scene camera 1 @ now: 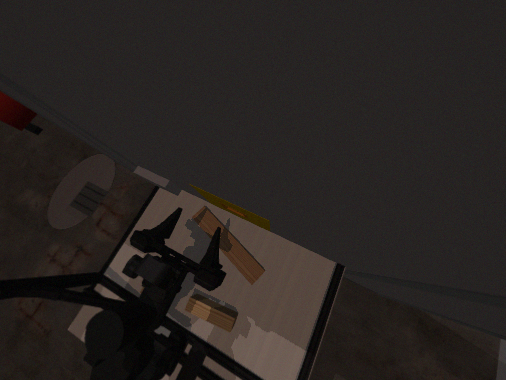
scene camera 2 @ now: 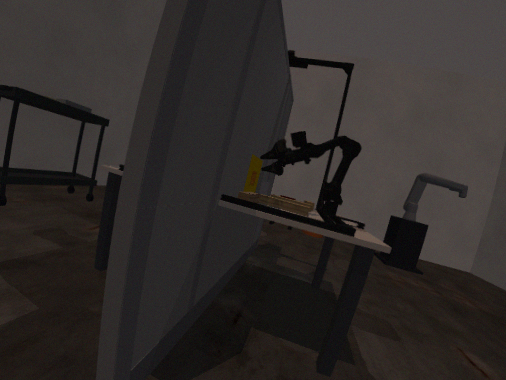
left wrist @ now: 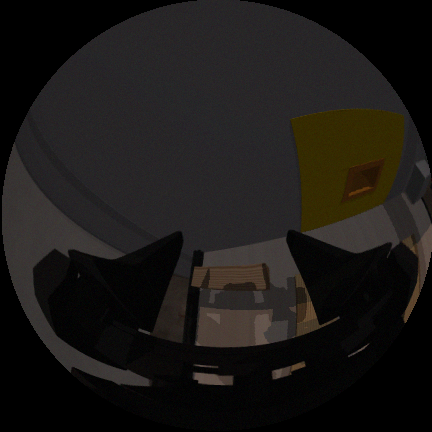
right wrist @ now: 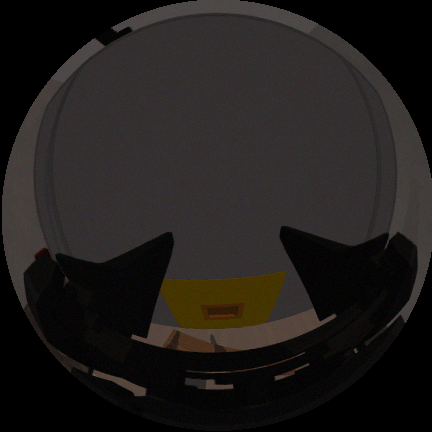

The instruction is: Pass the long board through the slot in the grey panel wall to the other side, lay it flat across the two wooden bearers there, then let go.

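Frame: origin at the left arm's base, x ahead, y left, z up, level; centimetres.
Where they show: left gripper, fingertip midpoint: (scene camera 2: 260, 163) (left wrist: 235, 236); right gripper, fingertip midpoint: (scene camera 1: 199, 217) (right wrist: 227, 234); left arm's base at its link origin: (scene camera 2: 328, 214); right arm's base at its link origin: (scene camera 1: 176, 343).
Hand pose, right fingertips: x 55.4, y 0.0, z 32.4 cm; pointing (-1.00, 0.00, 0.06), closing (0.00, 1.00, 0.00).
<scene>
Things, the pixels of their centre, and the offset from my right fingertips.
- long board at the middle of its body: (right wrist: 228, 359) (scene camera 1: 227, 243) dx +3.0, dy +0.1, dz -32.3 cm
- short block at the middle of its body: (left wrist: 228, 278) (scene camera 2: 249, 198) dx -20.0, dy +27.4, dz -32.1 cm
- lighter piece at the middle of its body: (left wrist: 313, 340) (scene camera 2: 283, 204) dx -32.9, dy +12.5, dz -32.4 cm
- shorter wooden block at the middle of its body: (scene camera 1: 212, 311) dx +23.2, dy +5.9, dz -31.1 cm
A long board (scene camera 1: 245, 260) (right wrist: 194, 342) lies diagonally on the right arm's table, one end near the wall. The grey panel wall (scene camera 1: 310, 130) (scene camera 2: 225, 150) (left wrist: 150, 125) (right wrist: 215, 125) has a yellow plate around its slot (scene camera 1: 236, 211) (left wrist: 363, 179) (right wrist: 223, 311). My right gripper (scene camera 1: 200, 218) (right wrist: 227, 234) is open and empty, above the table beside the board. My left gripper (scene camera 2: 262, 163) (left wrist: 235, 236) is open and empty, facing the wall above its table. Wooden pieces there, a short block (left wrist: 232, 276) and a lighter piece (left wrist: 306, 320), are partly hidden; I cannot tell which are bearers.
A shorter wooden block (scene camera 1: 211, 312) lies near the right arm's base. Another wooden piece (left wrist: 413, 305) shows at the left wrist view's right edge. Dark rails (scene camera 1: 322, 320) (scene camera 2: 285, 215) line the table sides. A black post (scene camera 2: 342, 110) stands behind the left arm.
</scene>
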